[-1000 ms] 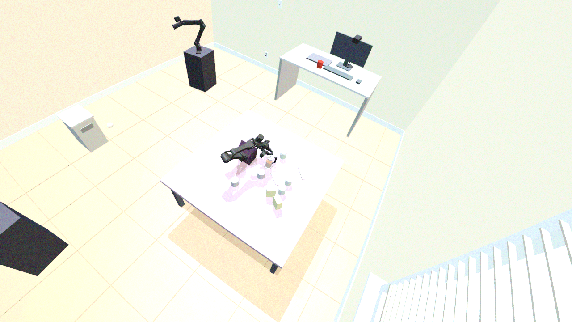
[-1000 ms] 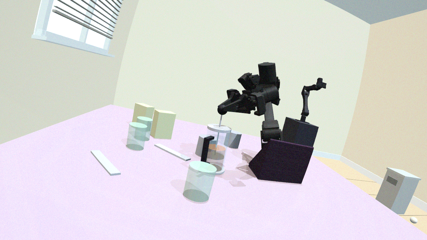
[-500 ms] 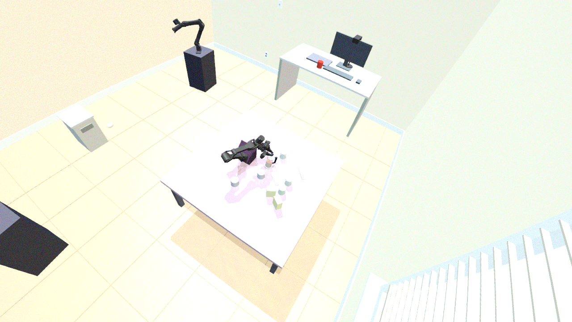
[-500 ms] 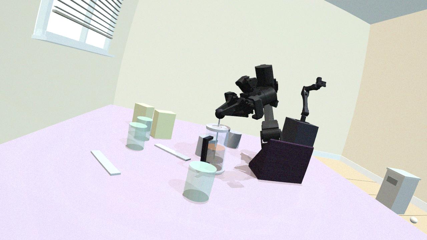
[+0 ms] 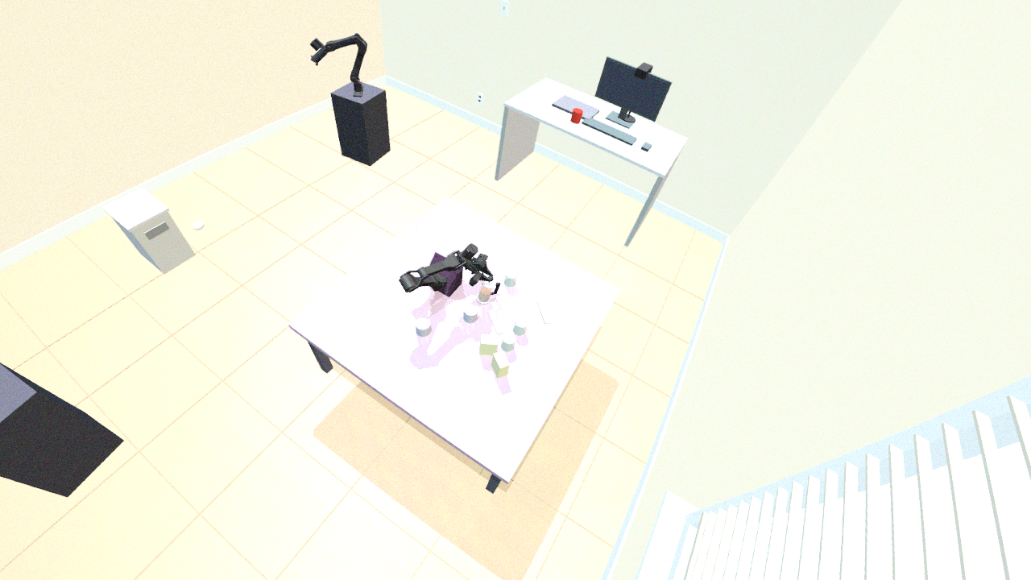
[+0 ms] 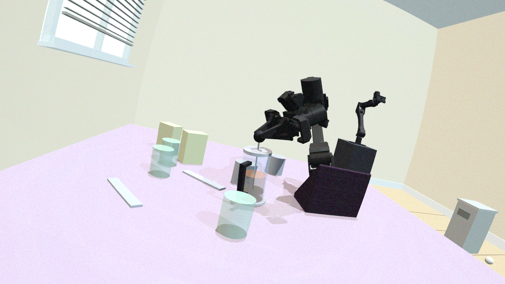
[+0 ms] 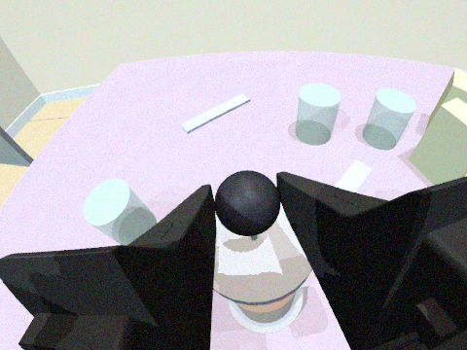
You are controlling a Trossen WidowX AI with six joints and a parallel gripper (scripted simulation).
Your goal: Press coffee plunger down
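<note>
Now: the coffee press 9 cm below my gripper tip, 1 cm to the left of it and 1 cm behind it.
</note>
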